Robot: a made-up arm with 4 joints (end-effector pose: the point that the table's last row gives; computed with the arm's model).
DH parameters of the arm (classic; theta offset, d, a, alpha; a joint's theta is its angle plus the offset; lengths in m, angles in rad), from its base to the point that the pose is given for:
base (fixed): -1.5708 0.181 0 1.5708
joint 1: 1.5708 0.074 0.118 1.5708
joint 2: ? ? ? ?
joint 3: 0 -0.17 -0.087 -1.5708
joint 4: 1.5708 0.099 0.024 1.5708
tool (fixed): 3.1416 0.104 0 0
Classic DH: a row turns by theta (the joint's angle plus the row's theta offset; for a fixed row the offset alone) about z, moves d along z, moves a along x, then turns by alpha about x.
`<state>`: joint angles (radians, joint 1 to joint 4).
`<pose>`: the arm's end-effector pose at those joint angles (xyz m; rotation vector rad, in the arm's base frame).
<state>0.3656 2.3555 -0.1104 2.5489</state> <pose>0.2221 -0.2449 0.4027 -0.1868 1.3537 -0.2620</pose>
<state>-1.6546 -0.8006 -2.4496 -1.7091</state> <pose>-0.0560 -0.2098 0.0005 -1.1045 1.1658 -0.0941</pose>
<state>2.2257 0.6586 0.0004 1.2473</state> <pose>-0.2235 0.0642 0.4948 -1.4099 -0.9782 1.9842</pose>
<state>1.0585 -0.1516 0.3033 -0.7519</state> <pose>-0.1983 -0.0736 0.4667 -0.6858 0.8350 -0.3790</pose>
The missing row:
joint 2: 0 0.189 -0.036 1.5708
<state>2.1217 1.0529 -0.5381 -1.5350</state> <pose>-0.0757 0.1951 0.4184 -2.1631 -0.2812 -0.8263</pose>
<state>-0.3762 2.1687 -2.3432 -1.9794</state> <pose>-0.1276 -0.1834 0.1116 1.3528 0.3053 -2.1261</pose>
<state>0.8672 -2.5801 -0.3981 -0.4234</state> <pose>0.0622 -0.0384 0.5070 -0.3509 2.9762 -0.7830</pose>
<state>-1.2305 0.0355 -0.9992 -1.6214</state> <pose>-0.1392 -0.2189 -0.0597 0.2036 1.5977 0.1624</pose>
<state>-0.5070 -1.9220 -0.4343 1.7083</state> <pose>-0.0824 -0.4880 0.3771 0.6027 0.0992 0.4685</pose>
